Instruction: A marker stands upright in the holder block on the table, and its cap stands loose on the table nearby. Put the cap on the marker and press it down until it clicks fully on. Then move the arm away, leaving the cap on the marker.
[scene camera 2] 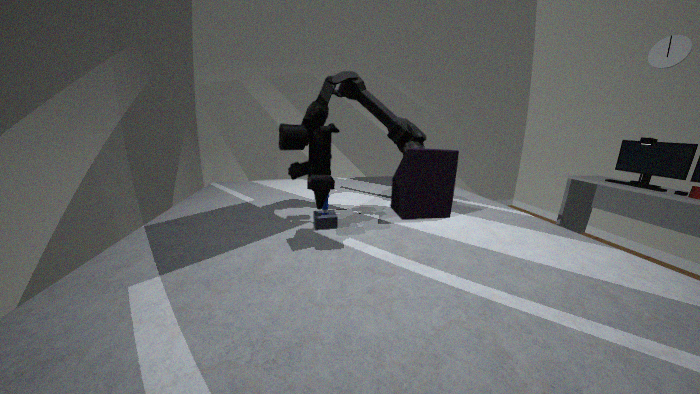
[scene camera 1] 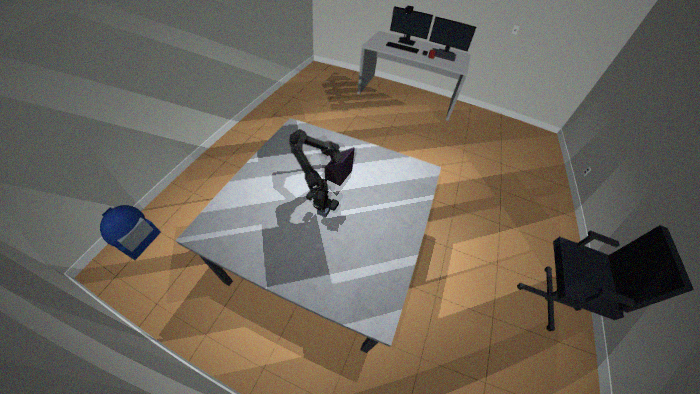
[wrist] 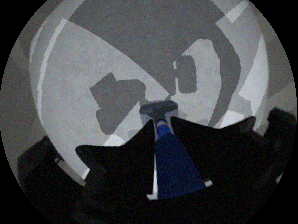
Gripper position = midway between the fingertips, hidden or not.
Note:
In view: the gripper (scene camera 2: 319, 207) and a blue cap (wrist: 176, 174).
The gripper shows as well in the wrist view (wrist: 161, 121).

